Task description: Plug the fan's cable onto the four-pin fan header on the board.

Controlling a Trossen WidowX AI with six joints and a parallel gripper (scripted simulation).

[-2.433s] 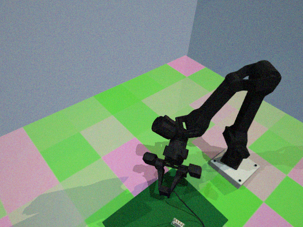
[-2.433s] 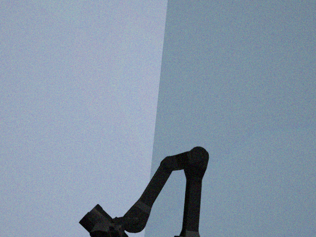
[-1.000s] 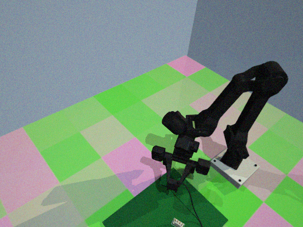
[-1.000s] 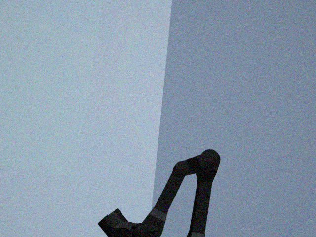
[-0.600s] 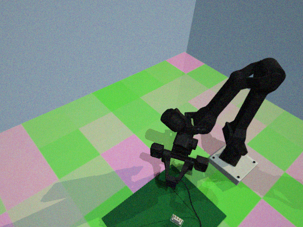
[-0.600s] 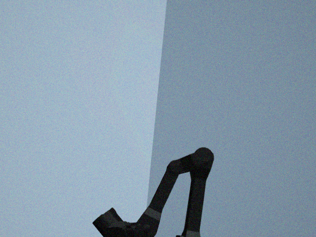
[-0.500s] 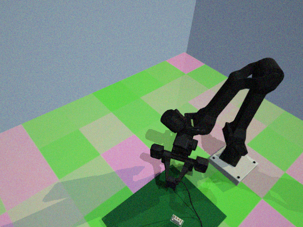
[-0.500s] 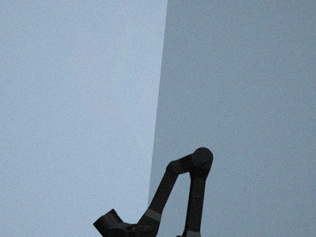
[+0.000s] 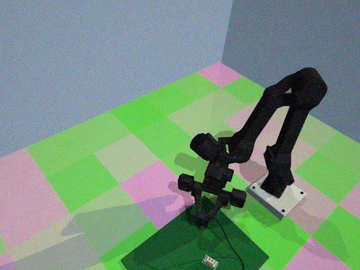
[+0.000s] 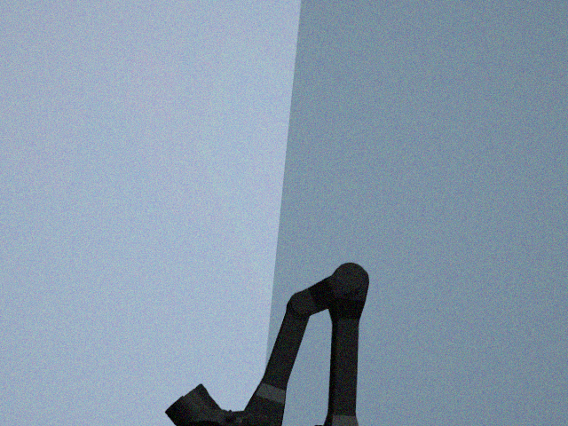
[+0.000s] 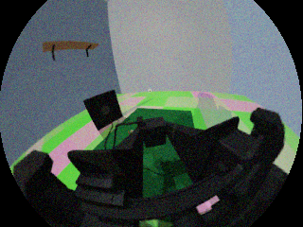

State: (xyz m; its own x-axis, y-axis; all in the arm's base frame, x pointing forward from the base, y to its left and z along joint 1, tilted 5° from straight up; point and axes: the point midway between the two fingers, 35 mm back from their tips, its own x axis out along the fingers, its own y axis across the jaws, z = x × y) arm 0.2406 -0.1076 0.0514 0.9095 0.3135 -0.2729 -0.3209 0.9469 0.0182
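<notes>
Now: the dark green board 90 mm below my gripper tip, 60 mm ahead of it and 30 mm to the left of it. The rest, counted from my gripper tip: black fan 200 mm to the left, 110 mm ahead, 20 mm below; header 80 mm below, 70 mm to the left, 50 mm ahead; black plug 10 mm below.
</notes>
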